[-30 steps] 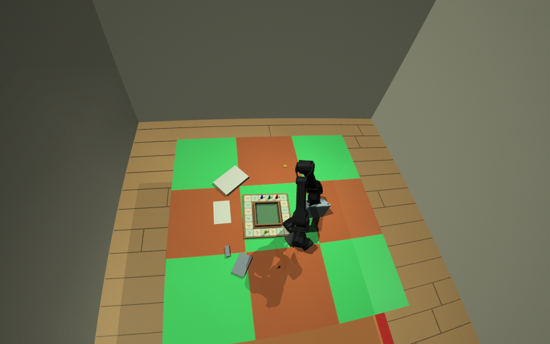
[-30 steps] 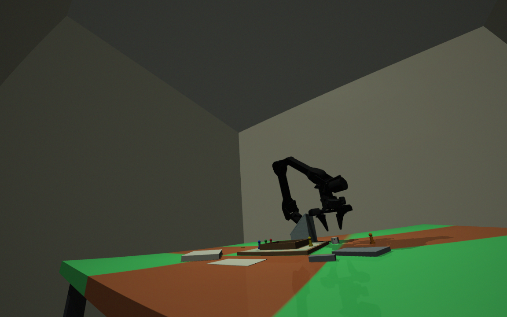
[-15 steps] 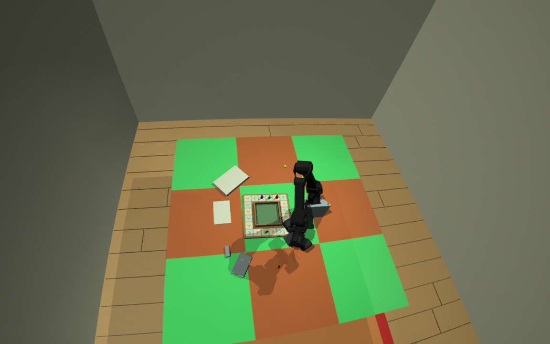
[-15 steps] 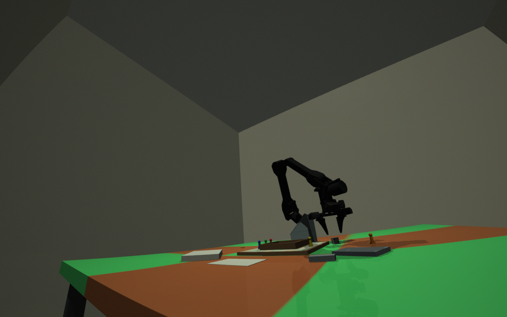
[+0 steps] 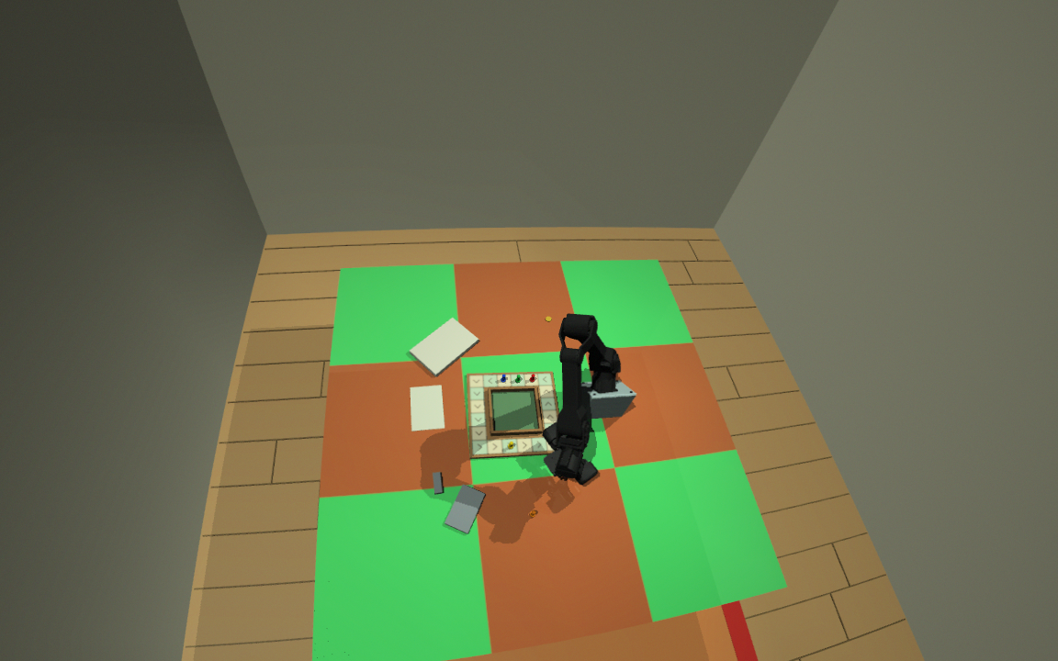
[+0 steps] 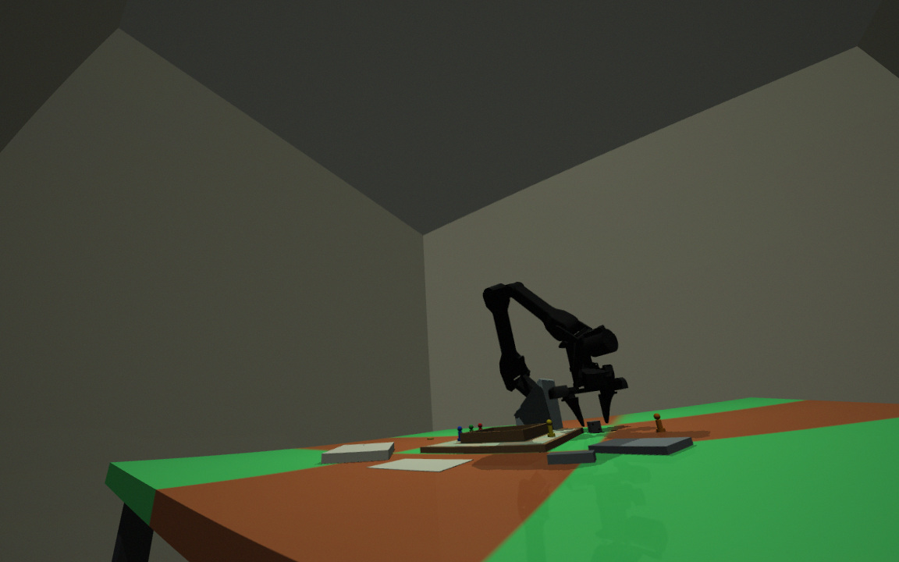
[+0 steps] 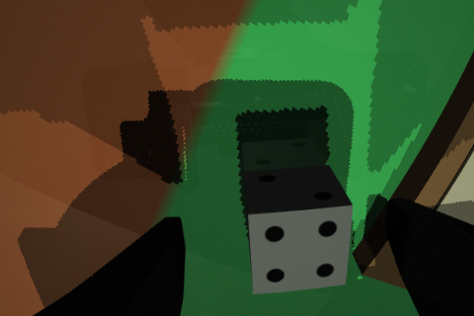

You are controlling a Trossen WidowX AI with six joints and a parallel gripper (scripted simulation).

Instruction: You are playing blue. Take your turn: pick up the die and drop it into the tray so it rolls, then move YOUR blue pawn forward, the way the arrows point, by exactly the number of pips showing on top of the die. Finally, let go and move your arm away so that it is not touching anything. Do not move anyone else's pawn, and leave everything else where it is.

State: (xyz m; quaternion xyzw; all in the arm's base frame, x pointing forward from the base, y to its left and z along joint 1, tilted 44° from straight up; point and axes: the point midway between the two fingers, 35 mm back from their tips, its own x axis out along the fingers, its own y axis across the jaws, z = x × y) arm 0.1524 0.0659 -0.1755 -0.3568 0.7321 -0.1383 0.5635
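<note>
The blue pawn lies 12 cm ahead of my gripper tip, 31 cm to the right of it and 1 cm above it. Round my gripper tip: die (right at my gripper tip); then orange pawn (13 cm ahead, 13 cm to the left); then yellow pawn (14 cm ahead, 8 cm to the right, 1 cm above).
</note>
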